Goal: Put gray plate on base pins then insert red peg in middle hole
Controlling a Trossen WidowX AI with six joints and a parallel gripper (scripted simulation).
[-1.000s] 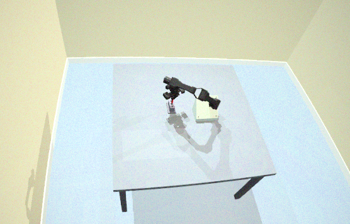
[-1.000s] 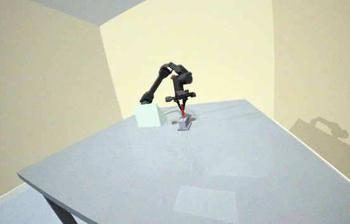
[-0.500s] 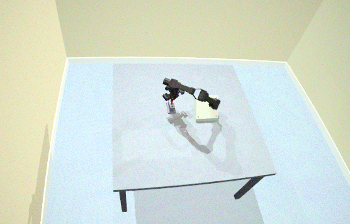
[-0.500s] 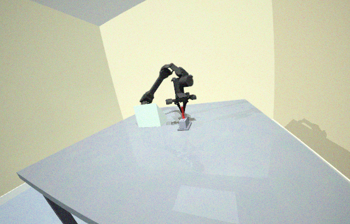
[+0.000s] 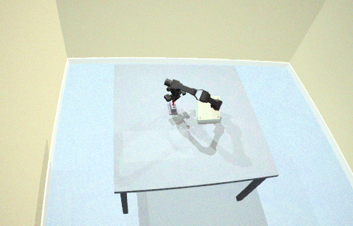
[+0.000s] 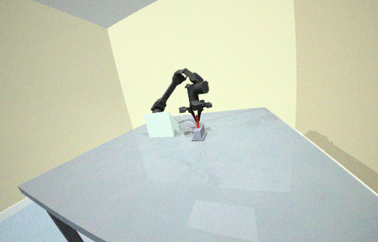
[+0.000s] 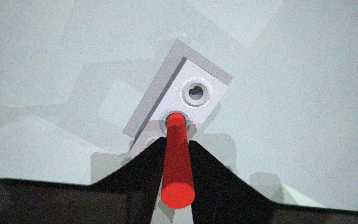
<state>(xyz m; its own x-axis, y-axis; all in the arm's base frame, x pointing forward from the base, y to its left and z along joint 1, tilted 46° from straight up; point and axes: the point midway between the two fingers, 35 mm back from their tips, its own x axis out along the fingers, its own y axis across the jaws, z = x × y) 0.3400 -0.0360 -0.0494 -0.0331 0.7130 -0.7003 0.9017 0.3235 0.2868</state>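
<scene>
Right now my gripper tip is right at the red peg. Also, from my gripper tip: base (9 cm below); then gray plate (5 cm below).
</scene>
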